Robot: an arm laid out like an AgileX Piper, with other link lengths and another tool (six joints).
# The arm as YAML. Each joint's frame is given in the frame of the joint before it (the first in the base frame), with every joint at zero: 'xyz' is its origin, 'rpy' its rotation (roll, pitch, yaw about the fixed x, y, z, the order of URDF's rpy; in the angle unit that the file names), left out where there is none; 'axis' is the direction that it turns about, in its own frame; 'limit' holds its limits. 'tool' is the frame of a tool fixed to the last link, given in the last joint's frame.
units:
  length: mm
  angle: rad
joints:
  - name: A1
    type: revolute
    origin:
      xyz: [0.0, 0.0, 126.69]
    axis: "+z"
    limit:
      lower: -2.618
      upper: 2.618
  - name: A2
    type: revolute
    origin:
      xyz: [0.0, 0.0, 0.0]
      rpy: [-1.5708, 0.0, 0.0]
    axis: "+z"
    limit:
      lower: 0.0
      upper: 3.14
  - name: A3
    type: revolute
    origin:
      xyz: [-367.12, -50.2, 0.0]
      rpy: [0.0, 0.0, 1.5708]
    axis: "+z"
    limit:
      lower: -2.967
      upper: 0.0
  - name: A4
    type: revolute
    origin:
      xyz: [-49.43, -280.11, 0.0]
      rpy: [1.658, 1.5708, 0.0]
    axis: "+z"
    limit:
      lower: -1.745
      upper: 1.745
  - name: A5
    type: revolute
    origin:
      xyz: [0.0, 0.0, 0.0]
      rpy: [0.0, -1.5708, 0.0]
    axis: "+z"
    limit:
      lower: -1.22
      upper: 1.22
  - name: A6
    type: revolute
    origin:
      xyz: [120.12, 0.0, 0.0]
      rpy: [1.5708, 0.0, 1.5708]
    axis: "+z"
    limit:
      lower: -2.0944
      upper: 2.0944
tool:
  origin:
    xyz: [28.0, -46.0, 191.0]
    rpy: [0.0, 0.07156, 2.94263]
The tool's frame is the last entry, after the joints.
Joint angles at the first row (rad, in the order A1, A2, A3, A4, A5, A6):
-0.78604 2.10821 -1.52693 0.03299 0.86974 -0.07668
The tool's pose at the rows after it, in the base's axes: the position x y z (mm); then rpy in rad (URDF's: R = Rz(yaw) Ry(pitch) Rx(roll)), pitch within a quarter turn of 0, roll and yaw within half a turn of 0:
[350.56, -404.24, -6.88, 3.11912, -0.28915, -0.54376]
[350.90, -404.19, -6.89, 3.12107, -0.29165, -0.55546]
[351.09, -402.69, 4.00, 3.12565, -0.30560, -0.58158]
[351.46, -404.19, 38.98, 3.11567, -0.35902, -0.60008]
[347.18, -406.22, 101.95, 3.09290, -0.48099, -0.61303]
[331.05, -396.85, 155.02, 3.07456, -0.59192, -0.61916]
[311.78, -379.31, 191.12, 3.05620, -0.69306, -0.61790]
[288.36, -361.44, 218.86, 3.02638, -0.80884, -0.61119]
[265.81, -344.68, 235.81, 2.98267, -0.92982, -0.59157]
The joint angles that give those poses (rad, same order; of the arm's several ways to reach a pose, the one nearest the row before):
-0.78604 2.10820 -1.52692 0.03961 0.86043 -0.06183
-0.78605 2.10822 -1.52693 0.03961 0.85809 -0.05051
-0.78605 2.08656 -1.52690 0.04138 0.86628 -0.02562
-0.78604 2.01705 -1.52209 0.03515 0.87600 0.00000
-0.79316 1.87501 -1.48044 0.03118 0.85224 0.01678
-0.80439 1.71955 -1.39682 0.03539 0.81206 0.01886
-0.80889 1.56674 -1.27886 0.03921 0.74471 0.02121
-0.81803 1.40508 -1.13230 0.04155 0.64192 0.02122
-0.82645 1.25179 -0.97061 0.04155 0.50921 0.02121

